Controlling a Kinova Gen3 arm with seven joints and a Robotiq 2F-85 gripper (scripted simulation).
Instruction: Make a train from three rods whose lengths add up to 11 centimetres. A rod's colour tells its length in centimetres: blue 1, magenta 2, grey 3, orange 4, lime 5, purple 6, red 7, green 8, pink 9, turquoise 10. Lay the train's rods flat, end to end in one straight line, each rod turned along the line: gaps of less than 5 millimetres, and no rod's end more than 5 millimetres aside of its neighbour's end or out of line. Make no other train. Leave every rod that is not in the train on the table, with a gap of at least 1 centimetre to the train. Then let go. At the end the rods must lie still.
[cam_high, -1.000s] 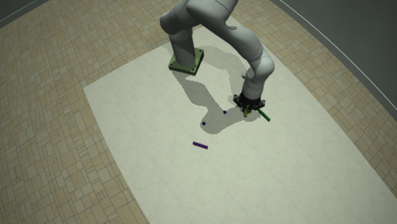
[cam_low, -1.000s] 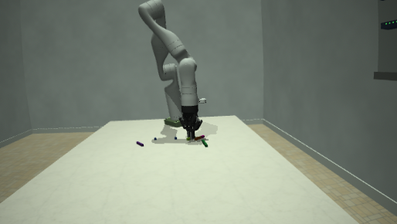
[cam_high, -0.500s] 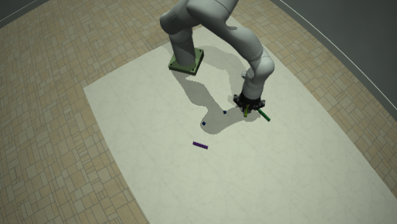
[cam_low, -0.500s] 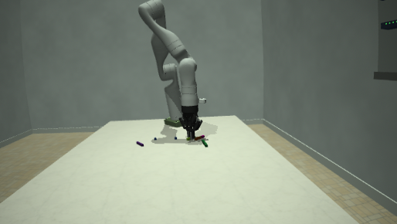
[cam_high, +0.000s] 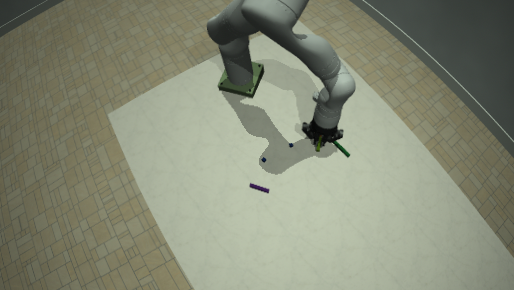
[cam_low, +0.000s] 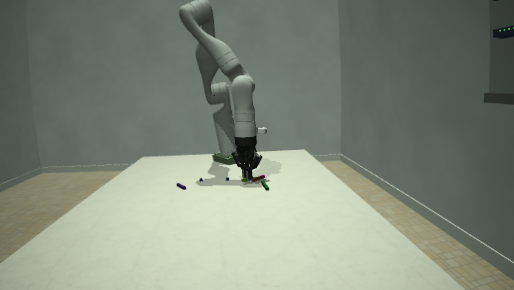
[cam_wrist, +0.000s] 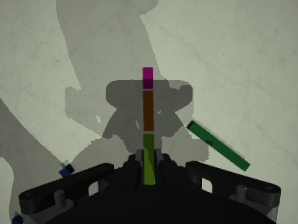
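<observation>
Now: the lime rod 1 cm below my hand. Also, from my hand: green rod 6 cm to the left, 4 cm ahead, 3 cm below; then orange rod 4 cm behind, 3 cm to the left, 3 cm below; then magenta rod 6 cm behind, 5 cm to the left, 3 cm below.
</observation>
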